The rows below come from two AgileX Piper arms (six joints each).
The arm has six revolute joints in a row. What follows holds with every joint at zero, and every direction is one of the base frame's. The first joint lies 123 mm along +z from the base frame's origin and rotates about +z. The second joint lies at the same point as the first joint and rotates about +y. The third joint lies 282.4 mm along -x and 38.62 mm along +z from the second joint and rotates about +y. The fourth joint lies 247.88 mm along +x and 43.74 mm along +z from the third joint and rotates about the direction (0.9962, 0, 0.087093). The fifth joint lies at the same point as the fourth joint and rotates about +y. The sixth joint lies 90.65 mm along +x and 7.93 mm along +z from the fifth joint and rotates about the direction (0.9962, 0, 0.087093). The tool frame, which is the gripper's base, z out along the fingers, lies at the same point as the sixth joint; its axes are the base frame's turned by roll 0, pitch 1.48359 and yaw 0 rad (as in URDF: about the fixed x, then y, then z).
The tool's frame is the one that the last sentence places.
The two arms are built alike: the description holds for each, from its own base.
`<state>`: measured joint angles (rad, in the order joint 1, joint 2, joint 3, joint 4, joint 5, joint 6); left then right.
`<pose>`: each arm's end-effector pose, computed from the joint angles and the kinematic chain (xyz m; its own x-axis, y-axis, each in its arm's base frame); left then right.
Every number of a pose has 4 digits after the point.
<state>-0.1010 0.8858 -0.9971 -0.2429 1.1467 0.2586 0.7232 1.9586 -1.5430 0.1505 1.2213 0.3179</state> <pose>0.1426 -0.0345 0.3656 -0.7562 0.2300 -0.6126 0.3501 0.9331 -0.0819 0.2833 0.2672 0.2197 -0.9365 -0.3495 0.0278 -0.3425 0.9290 0.1403</pose>
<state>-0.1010 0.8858 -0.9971 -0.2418 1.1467 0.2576 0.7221 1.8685 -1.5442 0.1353 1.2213 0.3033</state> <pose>0.1426 -0.0344 0.3656 -0.7565 0.2295 -0.6124 0.3491 0.9335 -0.0814 0.2768 0.2592 0.2545 -0.9288 -0.3649 -0.0650 -0.3707 0.9153 0.1577</pose>
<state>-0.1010 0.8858 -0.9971 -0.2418 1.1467 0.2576 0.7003 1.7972 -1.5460 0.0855 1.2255 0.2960</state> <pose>0.1426 -0.0344 0.3656 -0.7565 0.2295 -0.6124 0.3491 0.9335 -0.0814 0.2770 0.2430 0.2811 -0.9213 -0.3602 -0.1467 -0.3792 0.9157 0.1328</pose>
